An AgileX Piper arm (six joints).
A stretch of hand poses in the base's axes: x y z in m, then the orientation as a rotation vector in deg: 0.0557, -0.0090, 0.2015, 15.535, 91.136, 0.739; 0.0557, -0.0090, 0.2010, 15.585, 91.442, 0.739; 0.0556, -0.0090, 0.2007, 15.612, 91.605, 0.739; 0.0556, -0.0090, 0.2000, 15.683, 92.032, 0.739; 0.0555, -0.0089, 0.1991, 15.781, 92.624, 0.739; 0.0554, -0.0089, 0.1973, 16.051, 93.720, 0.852; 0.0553, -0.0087, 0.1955, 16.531, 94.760, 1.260; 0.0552, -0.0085, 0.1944, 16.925, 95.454, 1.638; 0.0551, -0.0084, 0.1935, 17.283, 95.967, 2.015; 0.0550, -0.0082, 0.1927, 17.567, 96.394, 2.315; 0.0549, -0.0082, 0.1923, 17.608, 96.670, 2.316; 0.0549, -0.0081, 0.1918, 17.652, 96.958, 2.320; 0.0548, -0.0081, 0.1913, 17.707, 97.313, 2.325; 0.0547, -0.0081, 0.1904, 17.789, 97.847, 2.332; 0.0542, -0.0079, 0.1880, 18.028, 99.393, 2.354
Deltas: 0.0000, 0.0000, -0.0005, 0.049, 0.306, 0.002; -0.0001, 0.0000, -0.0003, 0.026, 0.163, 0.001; 0.0000, 0.0000, -0.0007, 0.069, 0.427, 0.002; -0.0001, 0.0001, -0.0009, 0.096, 0.592, 0.004; -0.0001, 0.0000, -0.0018, 0.305, 1.091, 0.019; -0.0001, 0.0002, -0.0018, 0.620, 1.020, 0.054; -0.0001, 0.0002, -0.0011, 0.525, 0.676, 0.050; -0.0001, 0.0001, -0.0009, 0.491, 0.495, 0.051; -0.0001, 0.0002, -0.0008, 0.391, 0.413, 0.043; -0.0001, 0.0000, -0.0004, 0.041, 0.276, 0.009; 0.0000, 0.0001, -0.0005, 0.046, 0.288, 0.011; -0.0001, 0.0000, -0.0005, 0.057, 0.355, 0.013; -0.0001, 0.0000, -0.0009, 0.084, 0.533, 0.019; -0.0005, 0.0002, -0.0024, 0.247, 1.544, 0.056
